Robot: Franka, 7 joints.
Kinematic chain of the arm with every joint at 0, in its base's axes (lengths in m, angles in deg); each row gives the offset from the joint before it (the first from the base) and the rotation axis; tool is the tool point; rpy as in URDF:
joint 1: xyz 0 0 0.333 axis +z
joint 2: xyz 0 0 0 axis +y
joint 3: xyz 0 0 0.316 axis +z
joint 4: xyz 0.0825 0 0 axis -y
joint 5: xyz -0.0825 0 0.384 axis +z
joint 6: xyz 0 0 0 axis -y
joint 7: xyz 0.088 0 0 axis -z
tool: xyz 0 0 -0.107 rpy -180 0 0
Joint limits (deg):
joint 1: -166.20..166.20
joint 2: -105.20..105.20
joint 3: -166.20..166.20
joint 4: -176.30..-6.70
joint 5: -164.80..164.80
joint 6: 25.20..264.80
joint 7: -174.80..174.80
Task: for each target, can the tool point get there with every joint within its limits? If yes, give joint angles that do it. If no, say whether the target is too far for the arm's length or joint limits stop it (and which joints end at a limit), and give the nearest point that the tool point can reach.
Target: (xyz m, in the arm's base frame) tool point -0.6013 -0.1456 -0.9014
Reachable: no: too far | nearest point -0.4294 -0.1044 -0.3365 | short by 0.592 m
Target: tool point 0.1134 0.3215 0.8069
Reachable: yes | joints -53.93 -86.03 37.20 -98.99 -28.10 84.76 72.33
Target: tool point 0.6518 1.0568 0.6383
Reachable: no: too far | nearest point 0.4373 0.7091 0.5378 | short by 0.421 m
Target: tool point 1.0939 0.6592 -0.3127
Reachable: no: too far | nearest point 0.6557 0.3952 -0.0541 | short by 0.573 m
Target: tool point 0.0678 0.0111 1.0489
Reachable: yes | joints 89.32 -55.95 -4.55 -97.90 17.38 169.22 -26.98
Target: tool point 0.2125 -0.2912 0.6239
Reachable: yes | joints 50.60 82.89 -129.73 -143.00 113.72 143.95 -134.33
